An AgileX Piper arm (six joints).
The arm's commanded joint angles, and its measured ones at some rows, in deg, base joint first. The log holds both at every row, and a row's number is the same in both.
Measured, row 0:
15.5, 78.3, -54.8, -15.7, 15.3, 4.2
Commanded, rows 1 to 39:
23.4, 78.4, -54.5, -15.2, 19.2, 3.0
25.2, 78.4, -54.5, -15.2, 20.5, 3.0
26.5, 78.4, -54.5, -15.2, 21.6, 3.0
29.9, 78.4, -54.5, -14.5, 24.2, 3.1
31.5, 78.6, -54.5, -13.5, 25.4, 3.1
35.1, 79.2, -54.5, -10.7, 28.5, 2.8
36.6, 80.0, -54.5, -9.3, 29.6, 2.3
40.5, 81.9, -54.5, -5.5, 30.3, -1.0
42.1, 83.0, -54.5, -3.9, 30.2, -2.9
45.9, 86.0, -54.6, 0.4, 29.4, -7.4
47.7, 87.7, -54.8, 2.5, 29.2, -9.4
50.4, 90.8, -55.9, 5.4, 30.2, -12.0
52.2, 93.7, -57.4, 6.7, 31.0, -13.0
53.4, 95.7, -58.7, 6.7, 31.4, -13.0
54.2, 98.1, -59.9, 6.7, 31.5, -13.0
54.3, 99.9, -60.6, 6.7, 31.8, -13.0
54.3, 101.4, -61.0, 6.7, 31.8, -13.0
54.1, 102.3, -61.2, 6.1, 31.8, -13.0
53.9, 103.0, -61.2, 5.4, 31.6, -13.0
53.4, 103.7, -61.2, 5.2, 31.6, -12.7
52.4, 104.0, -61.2, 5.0, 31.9, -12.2
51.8, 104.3, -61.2, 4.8, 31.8, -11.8
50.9, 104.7, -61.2, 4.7, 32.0, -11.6
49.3, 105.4, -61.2, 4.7, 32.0, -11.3
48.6, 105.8, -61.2, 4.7, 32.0, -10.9
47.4, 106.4, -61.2, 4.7, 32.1, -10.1
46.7, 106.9, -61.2, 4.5, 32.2, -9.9
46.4, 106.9, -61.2, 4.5, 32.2, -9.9
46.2, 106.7, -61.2, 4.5, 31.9, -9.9
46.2, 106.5, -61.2, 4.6, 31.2, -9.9
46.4, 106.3, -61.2, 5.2, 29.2, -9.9
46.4, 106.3, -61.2, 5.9, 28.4, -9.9
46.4, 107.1, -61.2, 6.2, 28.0, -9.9
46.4, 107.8, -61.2, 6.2, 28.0, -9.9
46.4, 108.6, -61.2, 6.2, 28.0, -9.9
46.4, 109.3, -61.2, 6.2, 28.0, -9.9
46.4, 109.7, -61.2, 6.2, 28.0, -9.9
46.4, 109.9, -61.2, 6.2, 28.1, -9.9
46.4, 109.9, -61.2, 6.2, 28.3, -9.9
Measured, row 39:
46.6, 109.0, -61.1, 6.2, 28.5, -10.3
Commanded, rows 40 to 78:
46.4, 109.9, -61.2, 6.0, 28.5, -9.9
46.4, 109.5, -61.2, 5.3, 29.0, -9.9
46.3, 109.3, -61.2, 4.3, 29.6, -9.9
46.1, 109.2, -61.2, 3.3, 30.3, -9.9
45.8, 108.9, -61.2, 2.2, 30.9, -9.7
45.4, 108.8, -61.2, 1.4, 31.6, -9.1
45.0, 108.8, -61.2, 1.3, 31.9, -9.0
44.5, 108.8, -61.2, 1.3, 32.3, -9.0
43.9, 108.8, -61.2, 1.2, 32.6, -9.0
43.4, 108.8, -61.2, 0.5, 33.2, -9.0
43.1, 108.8, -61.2, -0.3, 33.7, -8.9
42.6, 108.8, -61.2, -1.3, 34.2, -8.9
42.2, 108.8, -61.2, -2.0, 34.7, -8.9
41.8, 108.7, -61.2, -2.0, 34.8, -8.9
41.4, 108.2, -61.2, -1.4, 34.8, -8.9
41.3, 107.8, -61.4, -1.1, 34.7, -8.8
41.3, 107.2, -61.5, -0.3, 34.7, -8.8
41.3, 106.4, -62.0, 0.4, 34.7, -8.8
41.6, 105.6, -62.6, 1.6, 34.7, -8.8
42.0, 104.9, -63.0, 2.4, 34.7, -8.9
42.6, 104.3, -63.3, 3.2, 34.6, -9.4
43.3, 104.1, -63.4, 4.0, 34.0, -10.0
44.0, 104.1, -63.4, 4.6, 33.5, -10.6
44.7, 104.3, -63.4, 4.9, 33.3, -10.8
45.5, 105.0, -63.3, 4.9, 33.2, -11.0
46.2, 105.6, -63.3, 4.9, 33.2, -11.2
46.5, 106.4, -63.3, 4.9, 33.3, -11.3
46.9, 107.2, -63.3, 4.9, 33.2, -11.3
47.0, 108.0, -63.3, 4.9, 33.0, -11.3
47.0, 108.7, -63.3, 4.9, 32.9, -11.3
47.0, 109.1, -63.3, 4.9, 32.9, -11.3
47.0, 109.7, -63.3, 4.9, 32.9, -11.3
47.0, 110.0, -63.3, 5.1, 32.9, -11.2
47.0, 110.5, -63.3, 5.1, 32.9, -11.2
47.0, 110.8, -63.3, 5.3, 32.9, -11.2
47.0, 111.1, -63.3, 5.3, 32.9, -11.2
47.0, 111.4, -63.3, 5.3, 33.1, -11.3
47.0, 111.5, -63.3, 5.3, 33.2, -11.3
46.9, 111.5, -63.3, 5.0, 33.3, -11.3
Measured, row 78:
47.0, 111.0, -63.2, 5.1, 33.3, -10.9
